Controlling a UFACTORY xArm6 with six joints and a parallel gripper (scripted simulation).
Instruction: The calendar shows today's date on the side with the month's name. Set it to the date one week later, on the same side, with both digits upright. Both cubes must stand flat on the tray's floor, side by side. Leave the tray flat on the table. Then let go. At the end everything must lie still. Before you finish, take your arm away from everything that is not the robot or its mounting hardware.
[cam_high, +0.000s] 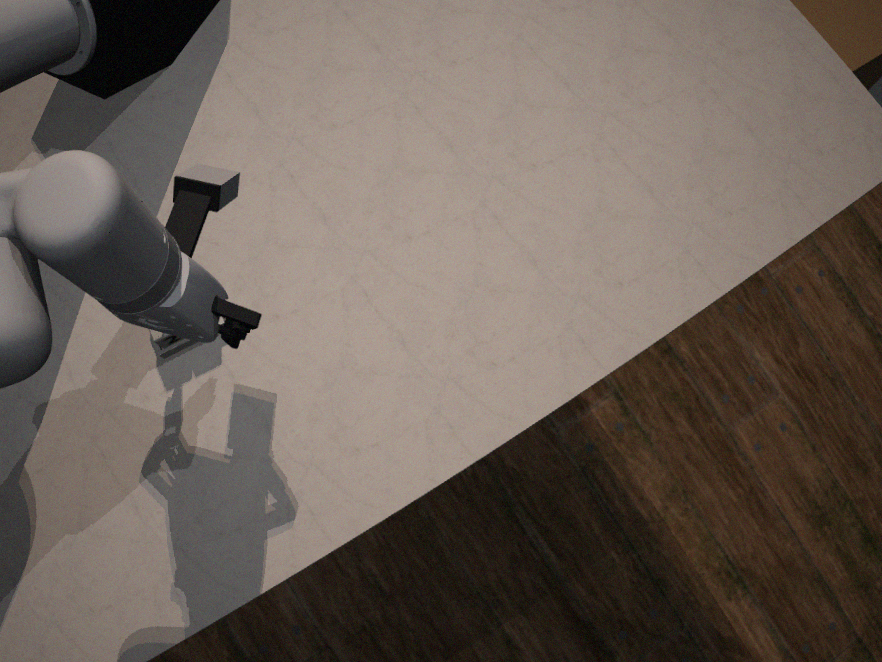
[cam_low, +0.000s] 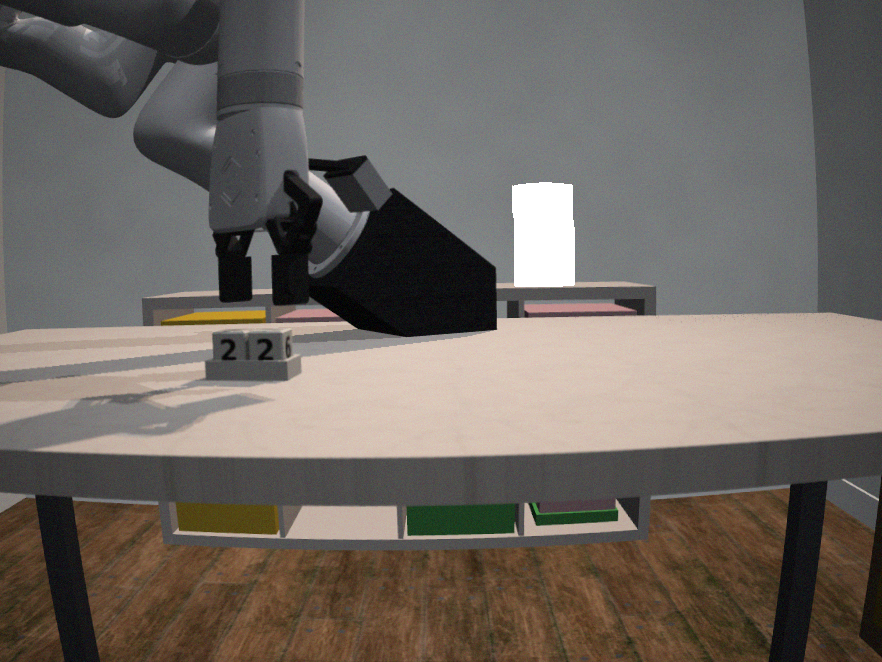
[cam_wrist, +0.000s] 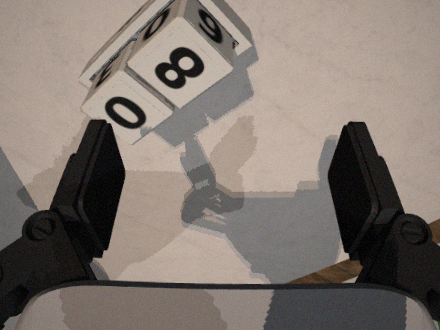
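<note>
Now: hand 3 cm past the white cube, 1 cm to the right of it and 5 cm above it. Round my hand: grey tray 3 cm behind, 1 cm to the right, 7 cm below.
</note>
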